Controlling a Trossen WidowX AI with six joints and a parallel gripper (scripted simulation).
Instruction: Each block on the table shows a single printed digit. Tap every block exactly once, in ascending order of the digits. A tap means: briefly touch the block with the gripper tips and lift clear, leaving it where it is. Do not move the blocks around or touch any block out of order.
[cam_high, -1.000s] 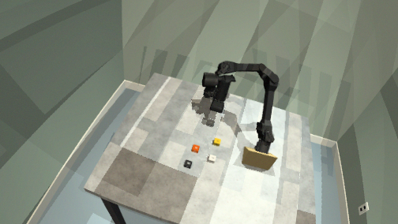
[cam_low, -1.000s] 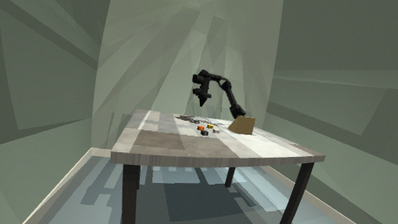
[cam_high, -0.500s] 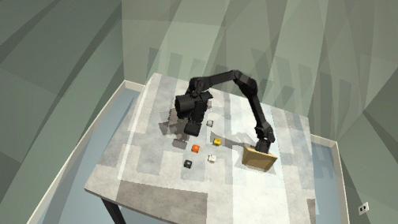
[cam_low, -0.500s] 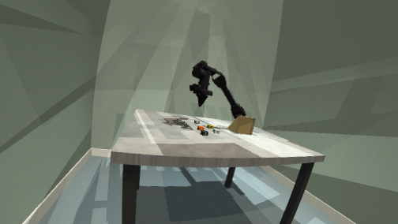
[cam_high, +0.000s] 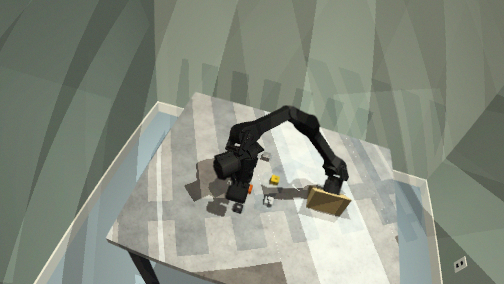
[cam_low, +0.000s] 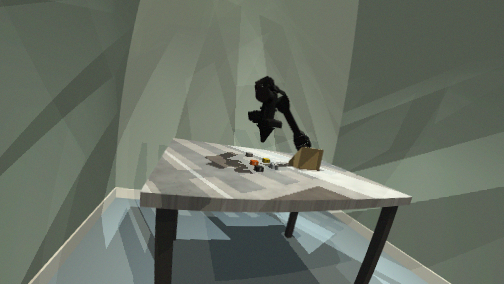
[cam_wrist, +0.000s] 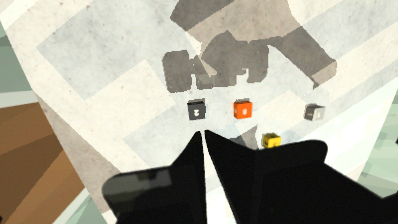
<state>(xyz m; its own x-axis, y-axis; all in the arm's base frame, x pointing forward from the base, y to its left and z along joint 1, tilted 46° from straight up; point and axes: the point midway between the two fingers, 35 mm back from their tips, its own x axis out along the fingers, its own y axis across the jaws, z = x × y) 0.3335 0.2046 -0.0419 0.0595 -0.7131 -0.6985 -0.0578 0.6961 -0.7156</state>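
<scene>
My gripper tip is now 1 cm past the dark block and 11 cm above it. Round my gripper tip: white block 11 cm behind, 8 cm to the right, 11 cm below; then yellow block 11 cm behind, 19 cm to the right, 11 cm below; then orange block 2 cm behind, 10 cm to the right, 11 cm below.
</scene>
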